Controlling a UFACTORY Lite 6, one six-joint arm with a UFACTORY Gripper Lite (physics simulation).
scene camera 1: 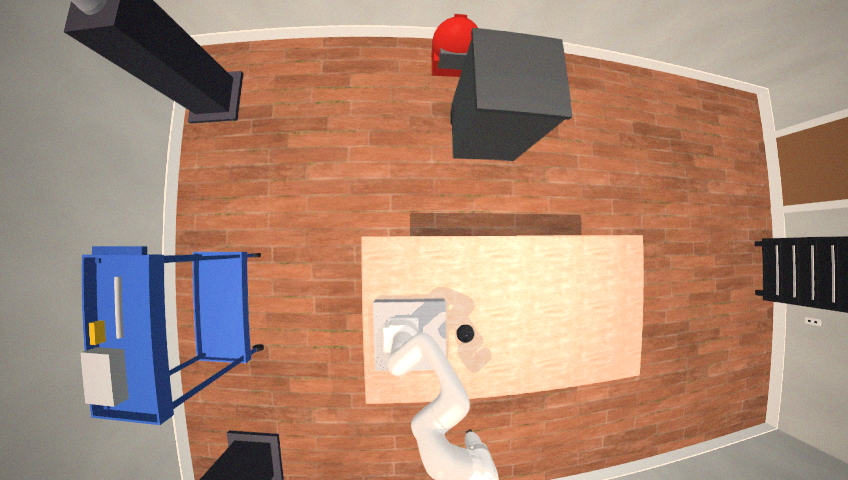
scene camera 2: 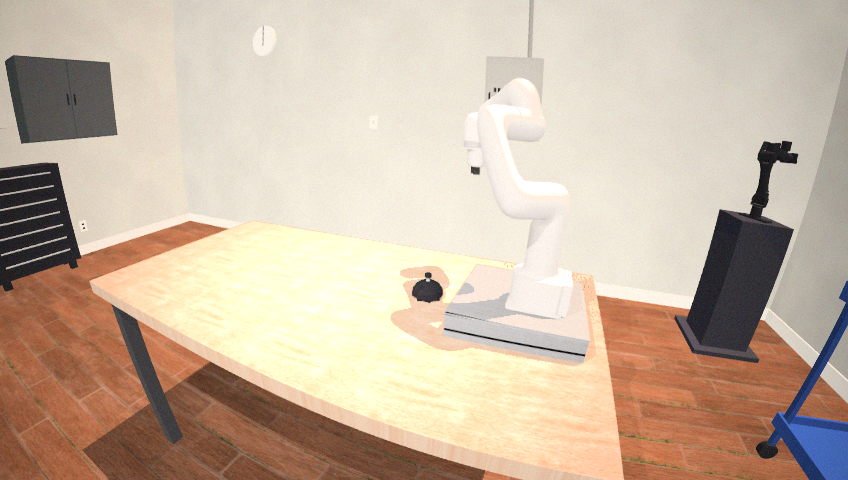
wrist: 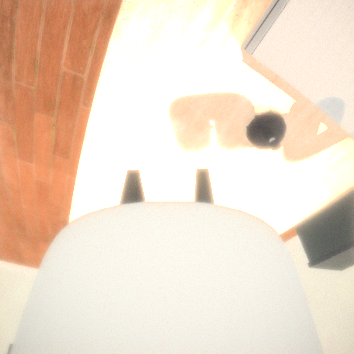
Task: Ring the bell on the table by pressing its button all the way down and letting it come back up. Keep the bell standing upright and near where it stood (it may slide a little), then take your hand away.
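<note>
The bell point(scene camera 1: 465, 333) point(scene camera 2: 427, 291) point(wrist: 266, 130) is a black dome standing upright on the light wooden table point(scene camera 1: 565, 303) point(scene camera 2: 267, 315), beside the robot's base plate. Its small button point(scene camera 2: 427, 275) is up on top of the dome. My gripper point(scene camera 1: 469, 432) point(scene camera 2: 475, 170) point(wrist: 167, 171) is high above the table level, well apart from the bell, and points down. In the wrist view its two dark fingers stand apart with nothing between them, and the bell shows beyond them to the upper right.
The grey base plate point(scene camera 1: 410, 359) point(scene camera 2: 511, 340) under the arm is close to the bell. The arm's shadow falls on the table around the bell. A blue cart point(scene camera 1: 221, 306) and a dark cabinet point(scene camera 1: 520, 74) stand on the floor away from the table.
</note>
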